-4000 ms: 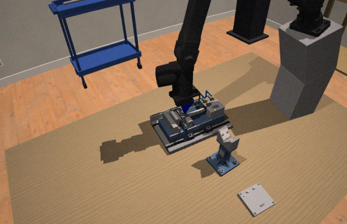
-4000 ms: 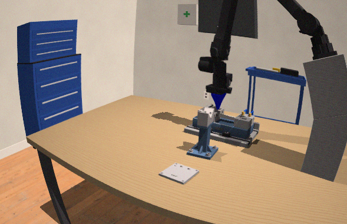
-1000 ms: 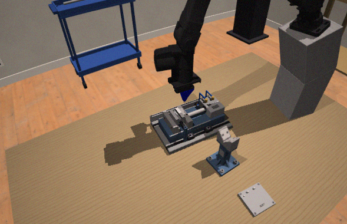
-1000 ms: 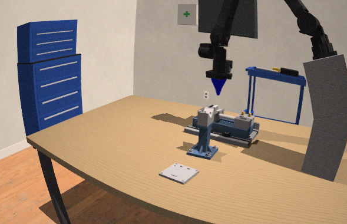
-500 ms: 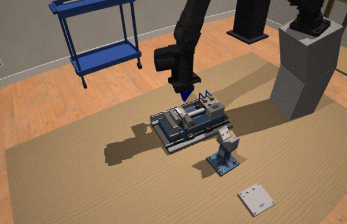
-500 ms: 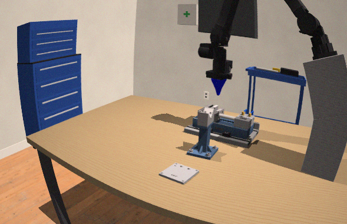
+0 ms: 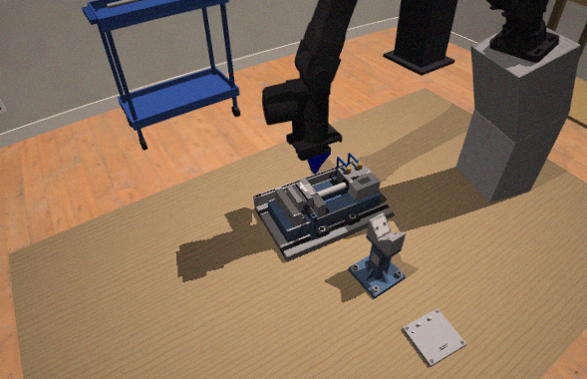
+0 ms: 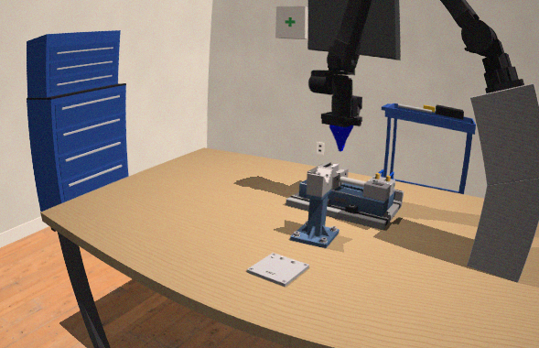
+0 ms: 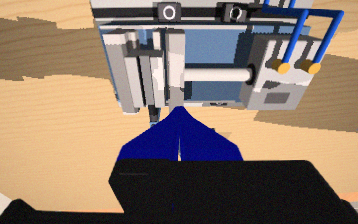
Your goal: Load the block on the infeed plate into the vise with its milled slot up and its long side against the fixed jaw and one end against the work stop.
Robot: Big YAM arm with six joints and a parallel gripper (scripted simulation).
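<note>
My hand is 60 mm above the part, 30 mm short of it and 10 mm to the left of it. Round my hand: moving jaw (90 mm below); work stop rod (80 mm below, 40 mm to the left, 40 mm ahead); cylinder rod (90 mm below, 50 mm behind).
</note>
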